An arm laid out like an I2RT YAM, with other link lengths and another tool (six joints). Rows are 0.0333 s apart.
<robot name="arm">
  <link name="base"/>
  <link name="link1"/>
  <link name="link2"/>
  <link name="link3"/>
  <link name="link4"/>
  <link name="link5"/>
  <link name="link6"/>
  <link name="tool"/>
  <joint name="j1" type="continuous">
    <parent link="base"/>
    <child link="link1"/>
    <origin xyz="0 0 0.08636" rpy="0 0 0"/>
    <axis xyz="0 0 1"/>
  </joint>
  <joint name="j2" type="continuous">
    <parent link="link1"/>
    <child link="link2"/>
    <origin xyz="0.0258 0.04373 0.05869" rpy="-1.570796 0 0"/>
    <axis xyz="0 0 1"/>
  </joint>
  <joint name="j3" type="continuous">
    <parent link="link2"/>
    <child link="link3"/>
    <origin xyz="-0.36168 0 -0.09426" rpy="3.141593 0 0"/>
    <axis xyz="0 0 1"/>
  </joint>
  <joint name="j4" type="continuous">
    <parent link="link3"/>
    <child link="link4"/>
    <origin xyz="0.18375 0.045 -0.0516" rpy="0 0 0"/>
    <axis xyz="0 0 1"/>
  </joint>
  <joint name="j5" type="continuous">
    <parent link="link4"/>
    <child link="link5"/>
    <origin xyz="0.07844 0.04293 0.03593" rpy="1.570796 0 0"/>
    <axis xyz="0 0 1"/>
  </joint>
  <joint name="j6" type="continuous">
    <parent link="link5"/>
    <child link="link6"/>
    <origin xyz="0.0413 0 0.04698" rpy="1.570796 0 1.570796"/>
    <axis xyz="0 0 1"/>
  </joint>
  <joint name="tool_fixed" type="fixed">
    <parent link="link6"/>
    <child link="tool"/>
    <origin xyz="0.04 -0.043 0.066" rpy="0.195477 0 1.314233"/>
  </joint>
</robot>
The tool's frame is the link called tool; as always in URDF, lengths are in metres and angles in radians. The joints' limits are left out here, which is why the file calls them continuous.
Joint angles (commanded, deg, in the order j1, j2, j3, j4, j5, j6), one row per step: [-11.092 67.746 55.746 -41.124 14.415 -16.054]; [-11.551 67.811 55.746 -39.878 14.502 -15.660]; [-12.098 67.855 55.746 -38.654 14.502 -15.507]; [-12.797 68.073 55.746 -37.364 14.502 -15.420]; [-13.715 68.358 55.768 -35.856 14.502 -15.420]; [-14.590 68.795 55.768 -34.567 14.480 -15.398]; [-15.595 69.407 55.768 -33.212 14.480 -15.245]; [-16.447 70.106 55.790 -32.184 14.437 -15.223]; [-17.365 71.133 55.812 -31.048 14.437 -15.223]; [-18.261 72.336 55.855 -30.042 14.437 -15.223]
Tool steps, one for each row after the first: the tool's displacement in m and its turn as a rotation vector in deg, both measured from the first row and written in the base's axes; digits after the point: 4 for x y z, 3 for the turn. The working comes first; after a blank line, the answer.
Tool pose at each row, in the base's axes (x y z in m, rotation vector in deg; the steps are taken from these numbers as rounded here): [0.2011 -0.1284 0.3740 -14.977 140.811 -48.595]; [0.2023 -0.1309 0.3770 -13.407 139.848 -48.962]; [0.2034 -0.1335 0.3799 -12.091 138.870 -49.344]; [0.2048 -0.1368 0.3825 -10.734 138.027 -49.803]; [0.2064 -0.1409 0.3856 -9.178 137.053 -50.433]; [0.2082 -0.1451 0.3874 -7.814 136.443 -50.950]; [0.2102 -0.1501 0.3888 -6.174 135.968 -51.490]; [0.2125 -0.1545 0.3890 -5.040 135.826 -51.896]; [0.2159 -0.1598 0.3882 -3.914 135.916 -52.353]; [0.2199 -0.1653 0.3863 -2.905 136.282 -52.743]

[0.0012 -0.0025 0.0030 -0.091 -1.287 -0.815]; [0.0023 -0.0051 0.0059 -0.250 -2.499 -1.476]; [0.0037 -0.0084 0.0085 -0.435 -3.579 -2.239]; [0.0053 -0.0125 0.0116 -0.726 -4.793 -3.152]; [0.0071 -0.0167 0.0134 -0.919 -5.632 -4.026]; [0.0091 -0.0217 0.0148 -1.053 -6.407 -5.140]; [0.0114 -0.0261 0.0150 -1.138 -6.758 -5.978]; [0.0148 -0.0314 0.0142 -1.224 -6.876 -6.894]; [0.0188 -0.0369 0.0123 -1.240 -6.719 -7.790]
